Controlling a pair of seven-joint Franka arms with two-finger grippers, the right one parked.
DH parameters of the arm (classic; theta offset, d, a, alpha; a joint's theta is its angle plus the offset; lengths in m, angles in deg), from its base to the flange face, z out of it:
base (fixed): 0 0 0 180
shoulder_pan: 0 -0.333 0 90
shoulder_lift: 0 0 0 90
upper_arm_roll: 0 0.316 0.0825 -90
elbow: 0 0 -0.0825 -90
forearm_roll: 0 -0.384 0 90
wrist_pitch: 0 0 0.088 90
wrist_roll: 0 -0.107 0 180
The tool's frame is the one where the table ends.
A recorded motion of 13 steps. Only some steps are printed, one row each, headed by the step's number.
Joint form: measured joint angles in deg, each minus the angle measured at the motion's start. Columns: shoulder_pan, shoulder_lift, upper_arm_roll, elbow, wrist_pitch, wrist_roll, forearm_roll.
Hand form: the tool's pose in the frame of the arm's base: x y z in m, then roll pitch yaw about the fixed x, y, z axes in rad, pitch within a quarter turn. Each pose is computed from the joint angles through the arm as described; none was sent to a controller.
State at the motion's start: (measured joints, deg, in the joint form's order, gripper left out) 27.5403 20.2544 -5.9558 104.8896 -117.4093 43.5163 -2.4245
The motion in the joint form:
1: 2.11 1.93 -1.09 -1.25 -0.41 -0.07 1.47
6: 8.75 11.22 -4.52 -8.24 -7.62 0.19 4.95
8: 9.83 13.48 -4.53 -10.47 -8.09 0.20 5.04
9: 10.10 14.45 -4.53 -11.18 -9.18 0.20 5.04
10: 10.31 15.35 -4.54 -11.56 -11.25 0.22 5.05
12: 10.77 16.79 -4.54 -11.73 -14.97 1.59 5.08
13: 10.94 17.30 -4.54 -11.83 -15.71 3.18 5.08
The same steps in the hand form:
1: 0.5068 -0.3703 0.3200 -3.0712 0.1217 0.1192
6: 0.4676 -0.4811 0.2811 3.0814 0.1254 -0.0068
8: 0.4661 -0.4959 0.2724 3.0707 0.1249 -0.0211
9: 0.4673 -0.5009 0.2680 3.0590 0.1162 -0.0233
10: 0.4691 -0.5056 0.2634 3.0389 0.0983 -0.0231
12: 0.4697 -0.5130 0.2533 3.0089 0.0733 0.0000
13: 0.4690 -0.5150 0.2491 3.0061 0.0739 0.0263

